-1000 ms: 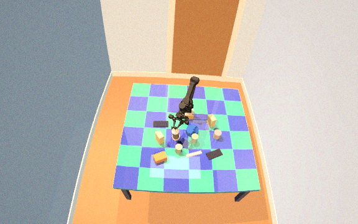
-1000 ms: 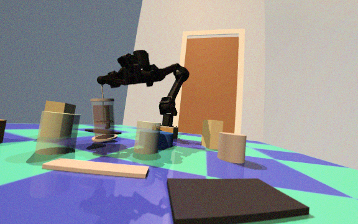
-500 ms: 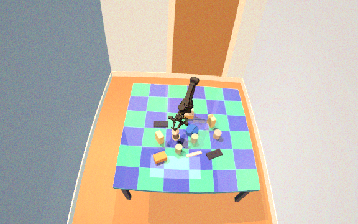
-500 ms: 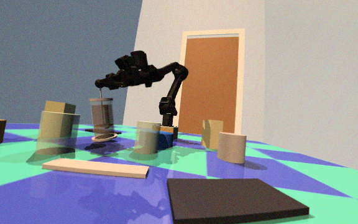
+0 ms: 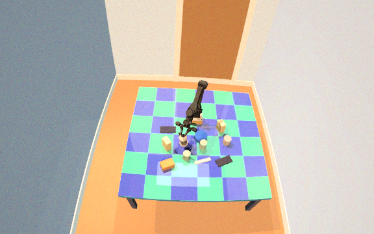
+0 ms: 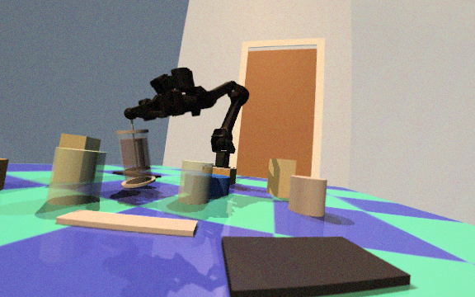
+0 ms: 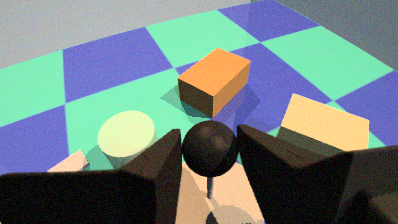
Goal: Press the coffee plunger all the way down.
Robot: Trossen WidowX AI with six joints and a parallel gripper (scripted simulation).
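Now: gripper tip 40 mm past the coffee press and 90 mm above it. From my gripper tip the other things lie so: blue cylinder: 110 mm behind, 180 mm to the left, 160 mm below; orange box: 190 mm ahead, 120 mm to the right, 150 mm below.
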